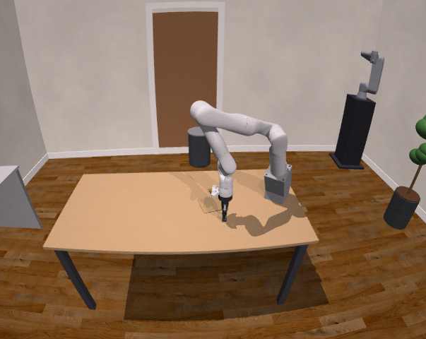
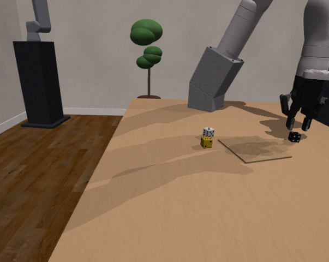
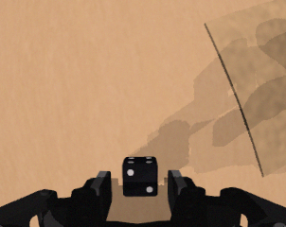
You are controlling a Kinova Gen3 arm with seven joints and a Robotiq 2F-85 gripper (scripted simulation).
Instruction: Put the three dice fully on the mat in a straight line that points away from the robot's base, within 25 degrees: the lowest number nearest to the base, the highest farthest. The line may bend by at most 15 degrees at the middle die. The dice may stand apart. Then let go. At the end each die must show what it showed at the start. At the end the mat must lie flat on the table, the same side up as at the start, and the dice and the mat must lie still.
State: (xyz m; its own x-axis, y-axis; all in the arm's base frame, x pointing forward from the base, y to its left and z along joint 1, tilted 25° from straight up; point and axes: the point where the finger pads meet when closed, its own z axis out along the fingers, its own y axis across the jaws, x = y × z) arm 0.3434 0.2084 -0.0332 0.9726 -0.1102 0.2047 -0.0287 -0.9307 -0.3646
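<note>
Now: hand 40 mm above the black die. The rest, counted from my hand: white die (10 mm ahead, 260 mm to the right, 40 mm below); then yellow die (80 mm ahead, 280 mm to the right, 40 mm below); then tan mat (80 mm ahead, 150 mm to the right, 50 mm below).
</note>
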